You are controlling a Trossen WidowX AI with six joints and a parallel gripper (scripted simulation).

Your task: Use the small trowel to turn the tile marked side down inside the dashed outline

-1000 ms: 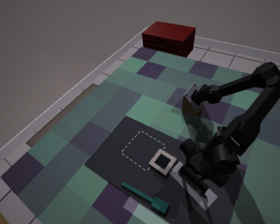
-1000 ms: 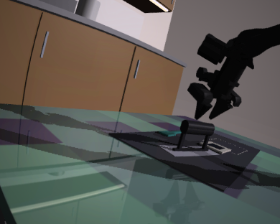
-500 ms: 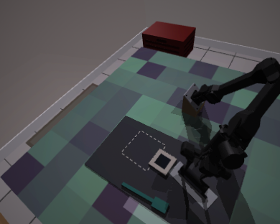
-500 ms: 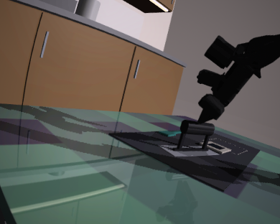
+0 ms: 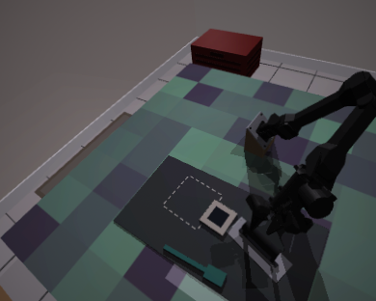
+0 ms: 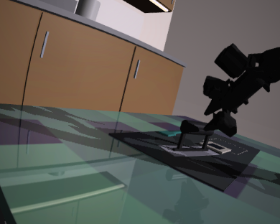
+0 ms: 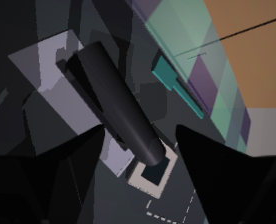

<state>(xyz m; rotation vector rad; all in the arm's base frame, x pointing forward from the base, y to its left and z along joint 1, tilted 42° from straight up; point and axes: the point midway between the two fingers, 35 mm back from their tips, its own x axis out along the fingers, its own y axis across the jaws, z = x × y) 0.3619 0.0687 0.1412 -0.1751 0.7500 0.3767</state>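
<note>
The tile lies 140 mm to the right of my gripper tip, 90 mm below it and 20 mm behind it. The rest, counted from my gripper tip: dark mat: 140 mm to the right, 110 mm below, 10 mm ahead; then teal trowel: 150 mm ahead, 120 mm to the right, 90 mm below.
</note>
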